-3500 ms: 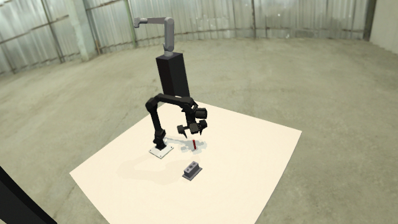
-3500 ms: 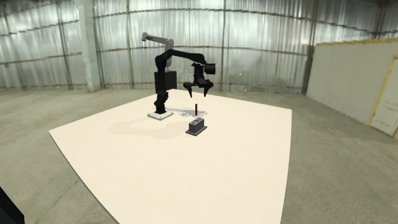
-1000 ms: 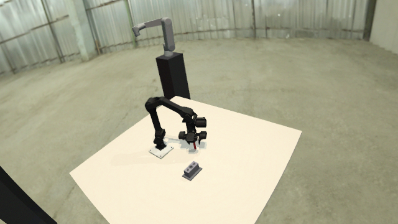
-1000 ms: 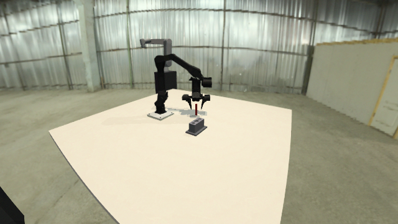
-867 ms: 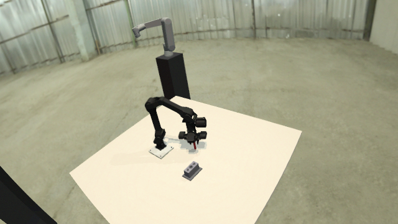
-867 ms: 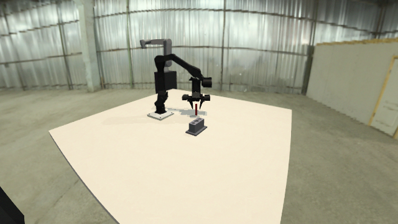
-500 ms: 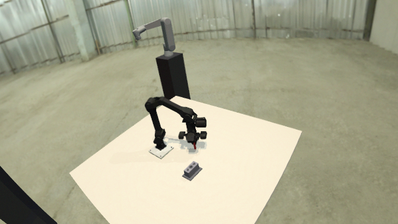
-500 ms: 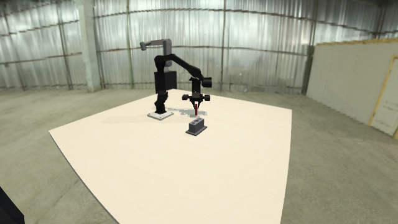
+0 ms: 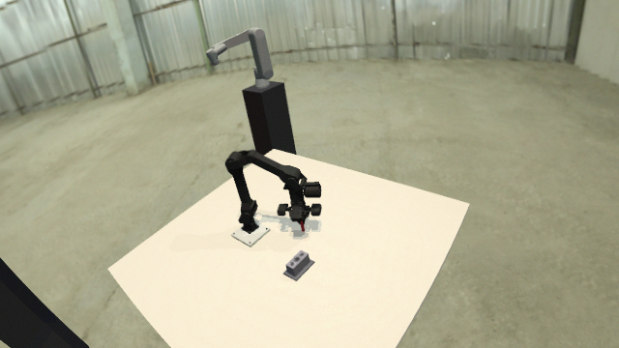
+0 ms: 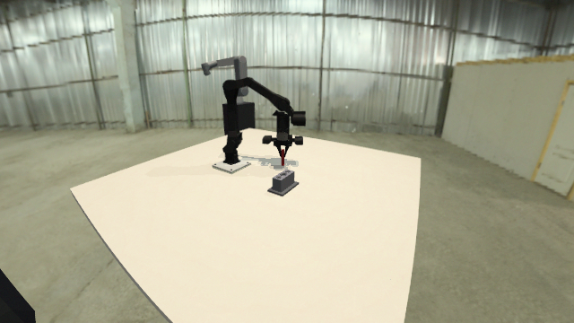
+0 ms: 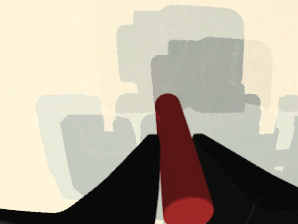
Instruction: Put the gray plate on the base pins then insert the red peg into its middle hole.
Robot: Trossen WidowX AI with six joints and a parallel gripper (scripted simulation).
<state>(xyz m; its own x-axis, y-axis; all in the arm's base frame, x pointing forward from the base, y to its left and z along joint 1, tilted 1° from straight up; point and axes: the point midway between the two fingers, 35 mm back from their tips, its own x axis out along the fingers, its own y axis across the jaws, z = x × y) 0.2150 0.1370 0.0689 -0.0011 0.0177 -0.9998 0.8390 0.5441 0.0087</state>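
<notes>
Right now my gripper tip is 18 cm to the left of the gray plate and 14 cm short of it. Also, from my gripper tip: base (18 cm to the right, 14 cm ahead, 3 cm below); red peg (right at my gripper tip).
</notes>
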